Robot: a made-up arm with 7 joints. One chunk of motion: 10 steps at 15 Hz.
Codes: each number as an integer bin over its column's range. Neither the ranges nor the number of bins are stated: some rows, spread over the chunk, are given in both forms.
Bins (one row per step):
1: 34 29 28 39 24 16
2: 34 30 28 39 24 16
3: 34 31 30 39 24 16
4: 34 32 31 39 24 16
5: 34 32 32 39 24 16
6: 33 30 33 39 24 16
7: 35 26 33 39 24 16
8: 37 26 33 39 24 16
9: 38 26 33 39 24 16
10: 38 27 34 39 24 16
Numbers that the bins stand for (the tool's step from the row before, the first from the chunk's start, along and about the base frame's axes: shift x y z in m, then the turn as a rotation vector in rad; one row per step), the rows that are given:
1: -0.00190 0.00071 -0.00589 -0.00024 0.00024 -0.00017
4: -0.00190 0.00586 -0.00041 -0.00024 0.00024 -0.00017
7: -0.00067 -0.00443 0.00324 -0.00024 0.00024 -0.00017
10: 0.00305 -0.00271 0.00506 -0.00024 0.00024 -0.00017
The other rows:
2: -0.00190 0.00243 -0.00589 -0.00024 0.00024 -0.00017
3: -0.00190 0.00414 -0.00224 -0.00024 0.00024 -0.00017
5: -0.00190 0.00586 0.00141 -0.00024 0.00024 -0.00017
6: -0.00314 0.00243 0.00324 -0.00024 0.00024 -0.00017
8: 0.00181 -0.00443 0.00324 -0.00024 0.00024 -0.00017
9: 0.00305 -0.00443 0.00324 -0.00024 0.00024 -0.00017

